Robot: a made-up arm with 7 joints.
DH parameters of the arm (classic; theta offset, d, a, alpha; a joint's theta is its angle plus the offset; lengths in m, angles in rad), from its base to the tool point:
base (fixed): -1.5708 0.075 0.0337 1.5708
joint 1: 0 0.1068 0.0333 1.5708
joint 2: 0 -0.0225 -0.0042 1.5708
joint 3: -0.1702 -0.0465 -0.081 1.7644
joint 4: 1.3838 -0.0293 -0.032 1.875
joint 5: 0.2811 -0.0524 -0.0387 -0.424
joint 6: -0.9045 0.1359 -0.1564 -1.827
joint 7: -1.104 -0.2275 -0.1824 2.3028
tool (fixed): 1.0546 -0.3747 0 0
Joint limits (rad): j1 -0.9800..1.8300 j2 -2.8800..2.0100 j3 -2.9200..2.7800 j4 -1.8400..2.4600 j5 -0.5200..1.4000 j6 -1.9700..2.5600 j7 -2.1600..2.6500
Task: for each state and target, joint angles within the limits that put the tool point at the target. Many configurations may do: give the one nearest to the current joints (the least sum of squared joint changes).
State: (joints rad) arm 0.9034 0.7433 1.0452 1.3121 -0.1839 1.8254 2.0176
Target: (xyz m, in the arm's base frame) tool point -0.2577 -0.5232 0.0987
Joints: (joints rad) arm 1.0978 0.2977 0.4499 1.2359 0.0595 1.4523 2.3196
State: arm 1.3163 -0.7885 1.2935 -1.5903 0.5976 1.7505 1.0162
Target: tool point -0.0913 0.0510 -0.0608
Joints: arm 0.9913 -1.0969 1.4452 -1.4732 0.5661 1.8005 0.3112
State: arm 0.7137 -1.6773 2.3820 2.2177 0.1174 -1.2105 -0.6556
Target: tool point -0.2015 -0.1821 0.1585
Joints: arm 0.6740 -1.9684 2.2129 2.2358 -0.1140 -1.3498 -0.2990
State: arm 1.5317 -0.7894 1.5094 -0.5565 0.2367 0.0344 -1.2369
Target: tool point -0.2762 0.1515 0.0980
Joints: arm 1.4145 -1.0040 1.7868 -0.5358 -0.2857 -0.6673 -0.6440
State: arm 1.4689 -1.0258 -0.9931 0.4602 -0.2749 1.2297 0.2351
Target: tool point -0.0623 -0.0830 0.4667
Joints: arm 1.8300 -1.2314 -1.2838 0.8251 -0.3639 1.2342 0.4361
